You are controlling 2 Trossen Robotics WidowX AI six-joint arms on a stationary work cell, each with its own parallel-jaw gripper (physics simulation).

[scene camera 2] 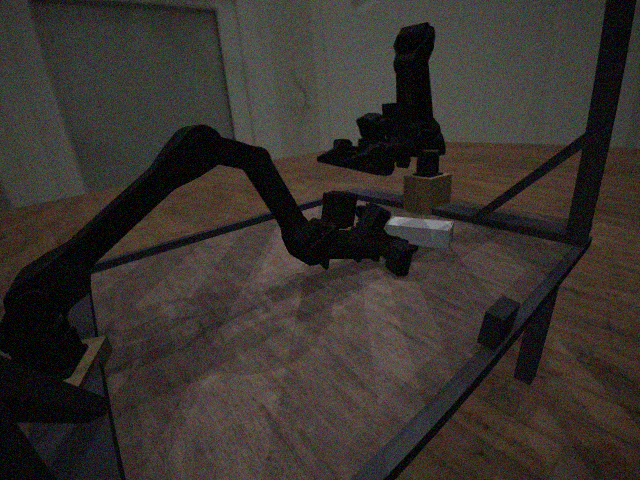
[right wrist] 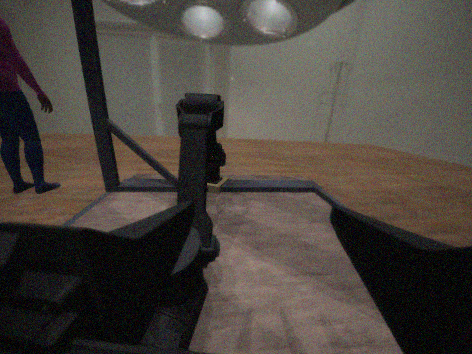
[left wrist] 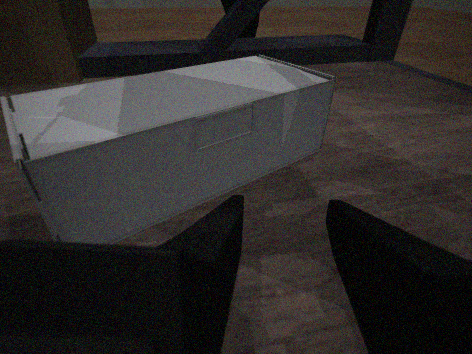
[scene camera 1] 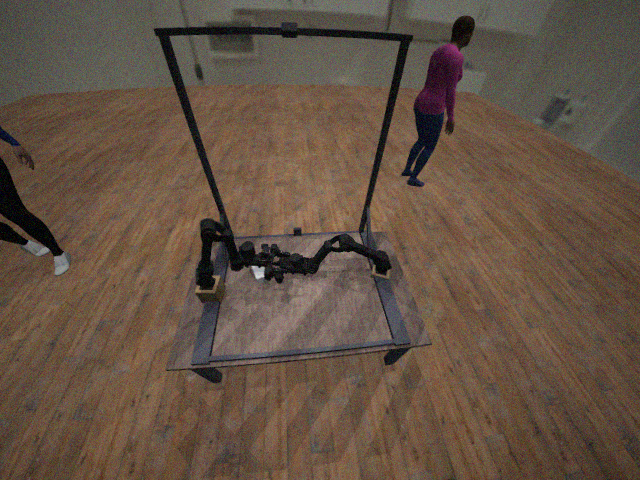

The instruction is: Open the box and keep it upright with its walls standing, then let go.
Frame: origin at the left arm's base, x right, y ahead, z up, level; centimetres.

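Where they show: left gripper, between the fingertips: [scene camera 2: 412, 245] [left wrist: 285, 208]; right gripper, between the fingertips: [scene camera 2: 328, 161] [right wrist: 262, 210] [scene camera 1: 288, 262]; left arm's base, origin of its link: [scene camera 2: 54, 365] [right wrist: 211, 180] [scene camera 1: 381, 269]; right arm's base, origin of its link: [scene camera 2: 427, 174] [scene camera 1: 207, 284].
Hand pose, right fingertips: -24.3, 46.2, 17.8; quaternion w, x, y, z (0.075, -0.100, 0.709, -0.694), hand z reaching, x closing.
Observation:
Each offset is from my right fingertips to the top centre of the thing, as dx, dy, dz. Level surfaces: height alone.
A long white box @[+2.2, +20.5, -16.0] [scene camera 1: 257, 272] [scene camera 2: 425, 231] [left wrist: 165, 150] stands on the table with its lid down. In the left wrist view its long front wall carries a tab outline, and narrow dark gaps show along its left end. My left gripper [scene camera 2: 405, 257] [left wrist: 285, 208] is partly open and empty, low over the table in front of the box, with its fingertips near the wall's right half but apart from it. My right gripper [scene camera 2: 351, 161] [right wrist: 262, 210] is wide open and empty, raised above the table and pointing across it.
The table @[dz -20.5] [scene camera 1: 305, 320] [scene camera 2: 268, 372] has a dark metal frame along its edges. A small dark block @[+37.1, +10.3, -14.8] [scene camera 2: 498, 321] sits on the near rail. A wooden mount @[-18.8, +36.5, -9.7] [scene camera 2: 427, 192] holds the right arm behind the box. The left arm [right wrist: 192, 160] crosses the right wrist view.

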